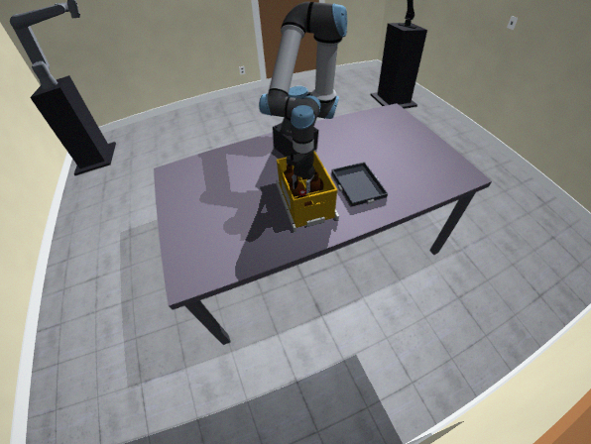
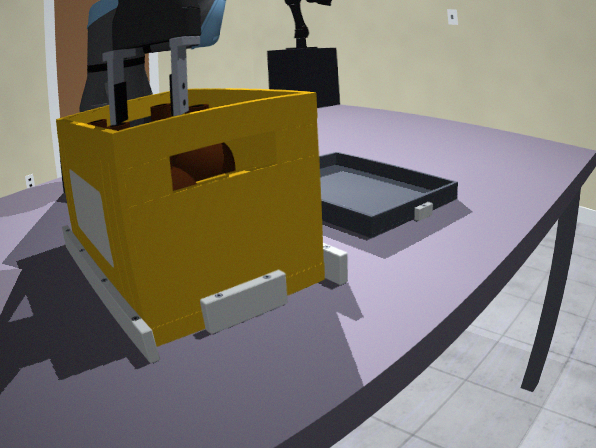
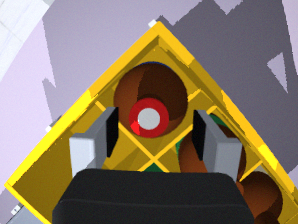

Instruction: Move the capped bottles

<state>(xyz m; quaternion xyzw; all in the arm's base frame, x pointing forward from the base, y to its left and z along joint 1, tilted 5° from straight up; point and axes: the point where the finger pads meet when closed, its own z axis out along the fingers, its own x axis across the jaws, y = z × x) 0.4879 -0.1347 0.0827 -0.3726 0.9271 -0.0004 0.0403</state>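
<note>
My gripper is now 110 mm above the yellow crate, 90 mm past it and 50 mm to the right of it. From my hand the other things lie so: dark tray (330 mm to the left, 180 mm below, 110 mm behind).
</note>
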